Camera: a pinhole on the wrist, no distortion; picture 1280 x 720 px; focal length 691.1 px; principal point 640.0 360.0 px. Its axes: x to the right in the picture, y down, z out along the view. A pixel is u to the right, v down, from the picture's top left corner.
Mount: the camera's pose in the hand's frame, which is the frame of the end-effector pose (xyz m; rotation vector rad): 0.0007 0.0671 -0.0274 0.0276 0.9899 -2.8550
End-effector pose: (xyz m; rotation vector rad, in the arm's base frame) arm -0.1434 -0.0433 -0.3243 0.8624 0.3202 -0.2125
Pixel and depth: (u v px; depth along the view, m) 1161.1 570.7 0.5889
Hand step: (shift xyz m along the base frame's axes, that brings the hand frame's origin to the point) -0.4714 -0.5163 -0.0147
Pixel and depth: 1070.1 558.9 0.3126
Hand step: -0.2014 -0.2453 0.0016
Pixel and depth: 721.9 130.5 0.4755
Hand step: -0.0097 -0.4058 0.2126
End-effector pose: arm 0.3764 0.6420 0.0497 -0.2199 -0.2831 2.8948
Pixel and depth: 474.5 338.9 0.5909
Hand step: -0.1682 0.2138 0.4790
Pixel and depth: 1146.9 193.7 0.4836
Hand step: 0.3102 0.0175 0.4741
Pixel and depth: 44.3 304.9 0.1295
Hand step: -0.1252 0.0048 0.0687
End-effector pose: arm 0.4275 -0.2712 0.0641 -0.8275 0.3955 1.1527
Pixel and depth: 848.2 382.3 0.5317
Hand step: 0.1637 0.1373 0.4450
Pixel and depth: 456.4 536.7 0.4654
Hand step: 0.2957 0.2499 0.1896
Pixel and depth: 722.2 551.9 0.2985
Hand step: 0.1430 0.0736 0.1809
